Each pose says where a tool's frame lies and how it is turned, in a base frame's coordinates. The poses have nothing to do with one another.
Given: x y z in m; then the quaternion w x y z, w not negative.
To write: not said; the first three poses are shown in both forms.
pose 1, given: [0.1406, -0.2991, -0.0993, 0.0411, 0.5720, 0.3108, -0.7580]
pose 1, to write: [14.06, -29.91, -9.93, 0.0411, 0.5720, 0.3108, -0.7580]
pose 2, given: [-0.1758, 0.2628, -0.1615, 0.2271, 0.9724, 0.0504, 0.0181]
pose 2, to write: [-17.58, 26.28, -16.15, 0.2271, 0.9724, 0.0504, 0.0181]
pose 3, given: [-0.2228, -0.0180, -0.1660, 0.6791, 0.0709, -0.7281, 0.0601]
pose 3, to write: [-22.28, -1.80, -16.60, 0.6791, 0.0709, -0.7281, 0.0601]
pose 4, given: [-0.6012, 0.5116, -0.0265, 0.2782, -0.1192, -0.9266, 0.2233]
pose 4, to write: [-60.12, 51.16, -2.65, 0.2782, -0.1192, -0.9266, 0.2233]
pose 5, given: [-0.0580, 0.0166, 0.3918, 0.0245, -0.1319, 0.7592, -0.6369]
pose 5, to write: [-5.80, 1.66, 39.18, 0.0245, -0.1319, 0.7592, -0.6369]
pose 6, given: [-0.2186, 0.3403, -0.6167, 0.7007, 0.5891, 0.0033, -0.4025]
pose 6, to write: [-21.86, 34.03, -61.67, 0.7007, 0.5891, 0.0033, -0.4025]
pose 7, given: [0.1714, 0.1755, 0.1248, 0.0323, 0.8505, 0.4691, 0.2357]
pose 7, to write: [17.14, 17.55, 12.48, 0.0323, 0.8505, 0.4691, 0.2357]
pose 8, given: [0.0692, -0.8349, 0.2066, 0.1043, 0.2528, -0.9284, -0.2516]
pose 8, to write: [6.92, -83.49, 20.66, 0.1043, 0.2528, -0.9284, -0.2516]
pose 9, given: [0.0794, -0.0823, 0.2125, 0.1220, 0.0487, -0.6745, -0.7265]
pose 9, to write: [7.94, -8.23, 21.25, 0.1220, 0.0487, -0.6745, -0.7265]
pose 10, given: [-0.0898, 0.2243, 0.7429, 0.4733, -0.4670, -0.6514, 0.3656]
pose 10, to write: [-8.98, 22.43, 74.29, 0.4733, -0.4670, -0.6514, 0.3656]
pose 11, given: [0.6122, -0.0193, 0.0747, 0.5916, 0.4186, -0.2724, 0.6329]
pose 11, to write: [61.22, -1.93, 7.47, 0.5916, 0.4186, -0.2724, 0.6329]
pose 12, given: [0.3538, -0.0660, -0.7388, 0.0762, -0.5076, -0.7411, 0.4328]
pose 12, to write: [35.38, -6.60, -73.88, 0.0762, -0.5076, -0.7411, 0.4328]
